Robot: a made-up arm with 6 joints.
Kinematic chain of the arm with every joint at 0, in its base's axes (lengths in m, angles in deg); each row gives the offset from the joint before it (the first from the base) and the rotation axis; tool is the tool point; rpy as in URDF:
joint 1: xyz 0 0 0.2 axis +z
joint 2: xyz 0 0 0 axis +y
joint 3: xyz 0.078 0 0.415 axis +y
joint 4: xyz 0.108 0 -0.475 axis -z
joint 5: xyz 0 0 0 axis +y
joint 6: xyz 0.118 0 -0.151 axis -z
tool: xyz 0 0 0 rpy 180 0 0
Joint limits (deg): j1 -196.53..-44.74 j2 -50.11..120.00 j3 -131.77..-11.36 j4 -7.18..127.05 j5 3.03..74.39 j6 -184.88..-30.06
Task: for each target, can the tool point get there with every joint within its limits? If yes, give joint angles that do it. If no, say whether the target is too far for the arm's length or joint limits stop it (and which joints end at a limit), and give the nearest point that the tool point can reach.
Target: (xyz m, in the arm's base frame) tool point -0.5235 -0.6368 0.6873
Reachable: yes | joints -129.36 10.99 -99.86 91.19 37.73 -145.13
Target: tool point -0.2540 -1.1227 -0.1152
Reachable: no: too far | nearest point -0.2298 -1.0159 -0.0852 | short by 0.113 m
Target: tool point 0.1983 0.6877 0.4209
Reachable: no: joint limits stop it (at a limit: joint 2, joint 3) | nearest point 0.0868 0.3009 0.0950 | short by 0.518 m
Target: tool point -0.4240 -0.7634 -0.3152
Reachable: yes | joints -116.61 81.85 -107.20 23.23 8.57 -85.90
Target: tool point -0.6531 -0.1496 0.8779
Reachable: yes | joints -168.88 -3.97 -100.31 63.17 45.01 -153.21
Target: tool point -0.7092 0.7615 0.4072
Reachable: no: joint limits stop it (at a limit: joint 1, joint 5) | nearest point -0.8282 0.3604 0.4072 | short by 0.418 m
